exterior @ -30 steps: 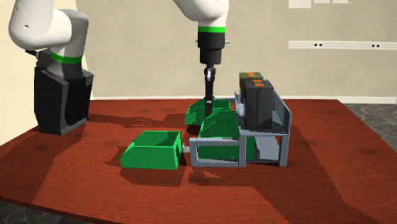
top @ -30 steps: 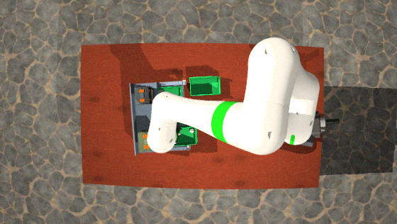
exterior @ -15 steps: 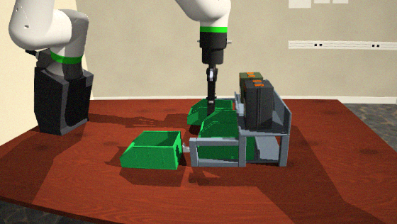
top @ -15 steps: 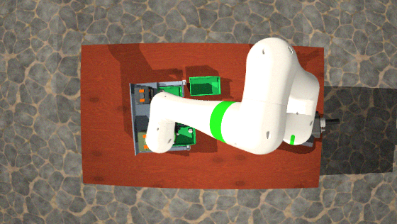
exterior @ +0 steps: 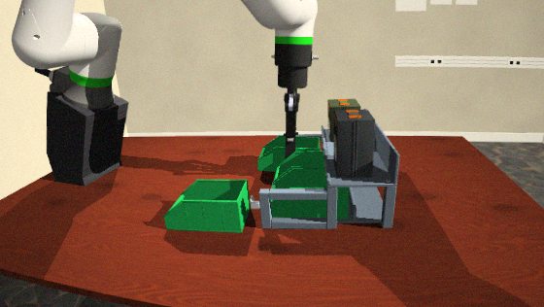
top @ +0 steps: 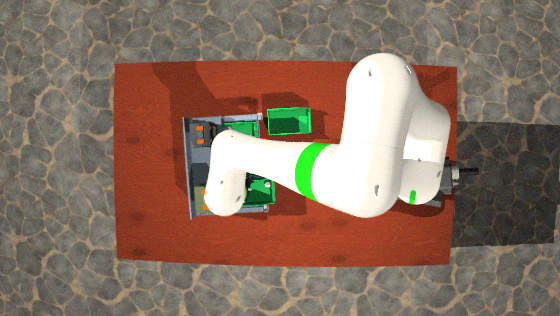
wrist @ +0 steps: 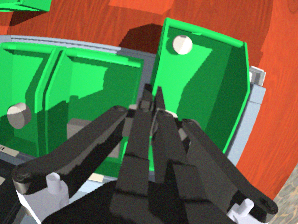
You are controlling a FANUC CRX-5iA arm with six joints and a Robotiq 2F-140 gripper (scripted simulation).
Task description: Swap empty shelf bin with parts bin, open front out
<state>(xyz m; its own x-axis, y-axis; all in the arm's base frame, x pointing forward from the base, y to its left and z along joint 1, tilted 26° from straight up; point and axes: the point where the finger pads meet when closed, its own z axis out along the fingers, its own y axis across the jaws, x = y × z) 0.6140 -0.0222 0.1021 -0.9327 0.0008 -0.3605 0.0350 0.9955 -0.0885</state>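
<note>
My gripper is now 70 mm to the left of the grey shelf, 70 mm short of it and 20 mm above it.
</note>
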